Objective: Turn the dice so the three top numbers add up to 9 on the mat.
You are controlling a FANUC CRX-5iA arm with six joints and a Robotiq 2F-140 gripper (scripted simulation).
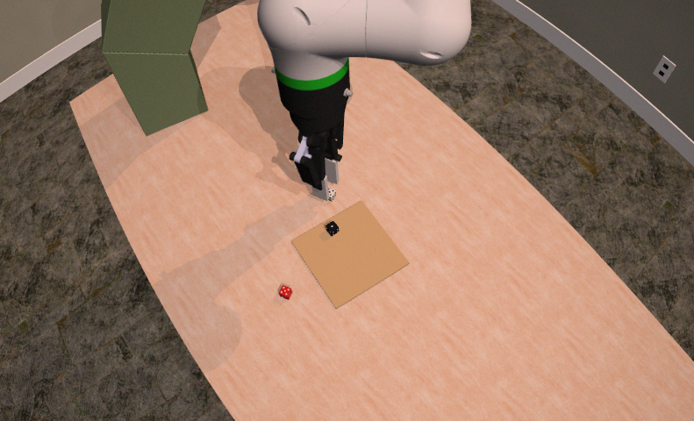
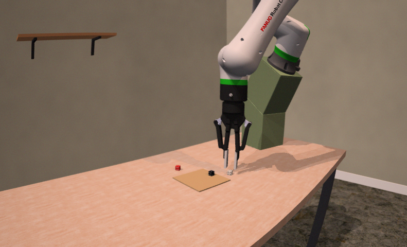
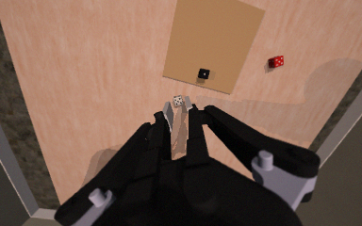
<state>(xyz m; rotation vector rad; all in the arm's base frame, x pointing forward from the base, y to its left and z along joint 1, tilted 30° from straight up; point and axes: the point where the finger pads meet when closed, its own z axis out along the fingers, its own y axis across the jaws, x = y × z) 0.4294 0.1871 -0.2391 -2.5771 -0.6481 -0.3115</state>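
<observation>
My hand is 10 mm short of the white die and 50 mm above it. Also, from my hand: tan square mat: 110 mm ahead, 30 mm to the right, 50 mm below; black die: 70 mm ahead, 30 mm to the right, 40 mm below; red die: 120 mm ahead, 150 mm to the right, 50 mm below.
</observation>
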